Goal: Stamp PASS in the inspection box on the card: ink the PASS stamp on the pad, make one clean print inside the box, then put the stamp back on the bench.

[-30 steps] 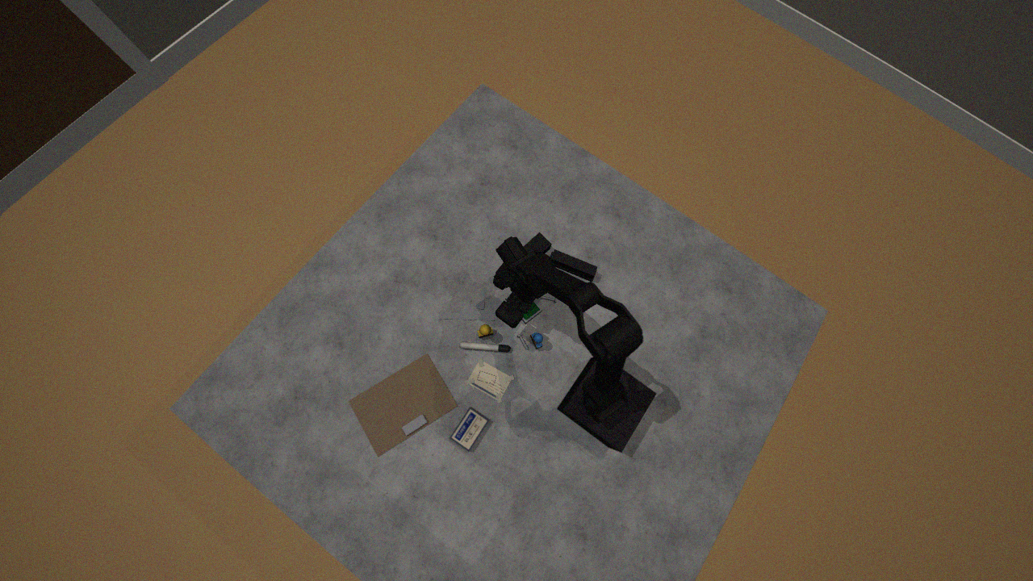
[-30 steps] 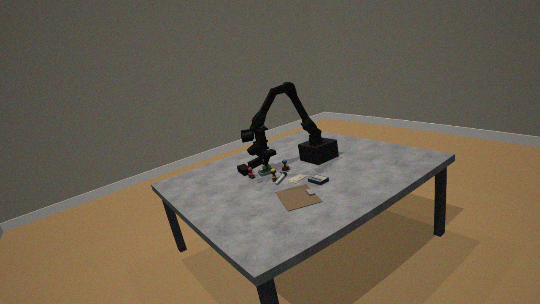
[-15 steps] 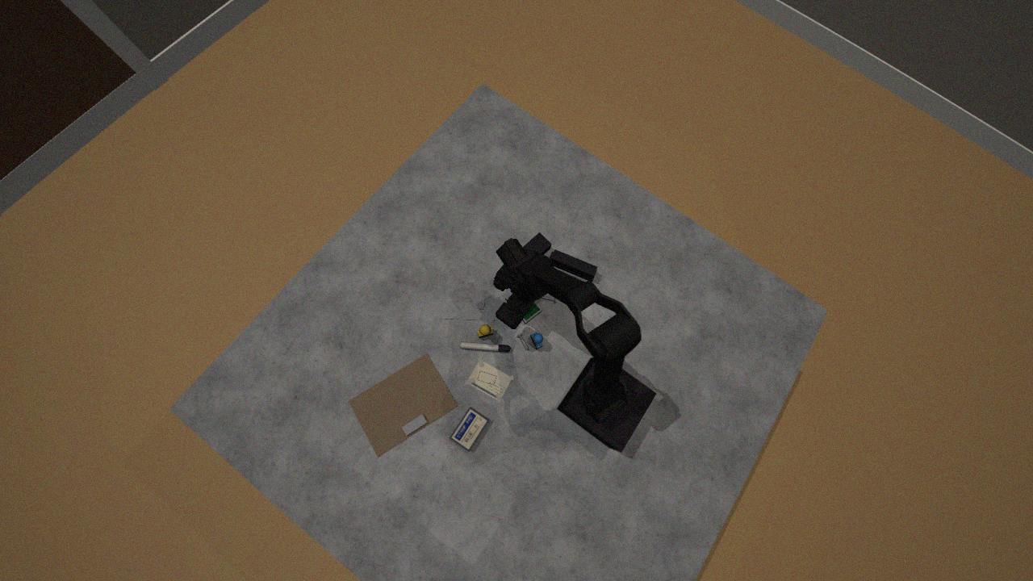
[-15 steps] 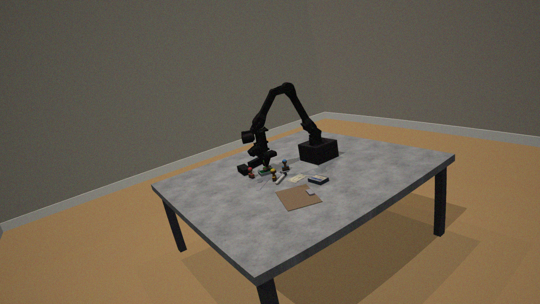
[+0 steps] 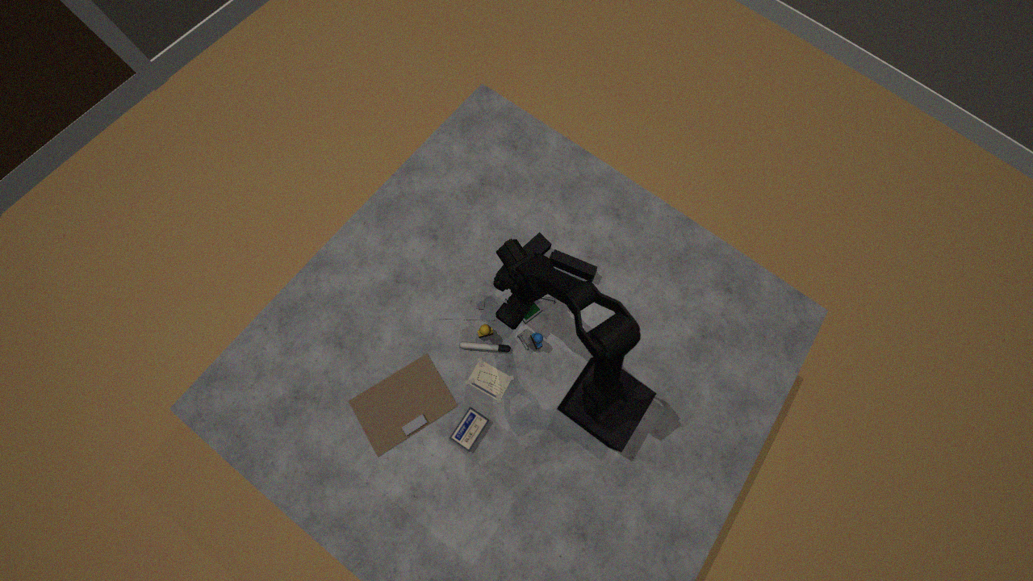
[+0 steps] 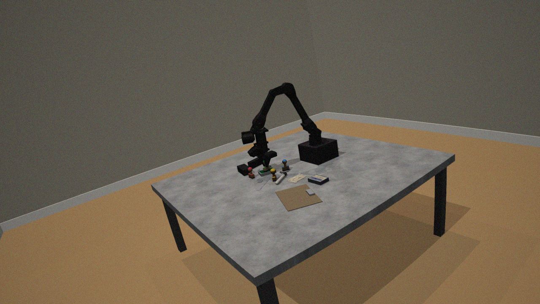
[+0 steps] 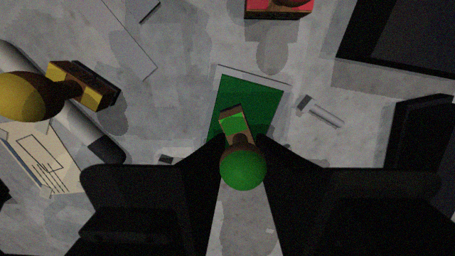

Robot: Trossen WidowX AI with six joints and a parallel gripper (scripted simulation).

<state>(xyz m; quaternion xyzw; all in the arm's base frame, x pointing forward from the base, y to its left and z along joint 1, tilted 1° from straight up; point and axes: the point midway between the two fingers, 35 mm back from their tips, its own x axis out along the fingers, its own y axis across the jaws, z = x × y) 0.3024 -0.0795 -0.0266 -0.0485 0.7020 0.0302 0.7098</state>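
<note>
The green-knobbed stamp is right at my gripper tip. Round my gripper tip: blue-knobbed stamp: 10 cm behind, 5 cm to the left, 2 cm below; green ink pad: 3 cm below; red-knobbed stamp: 9 cm ahead, 1 cm to the right, 2 cm below.
</note>
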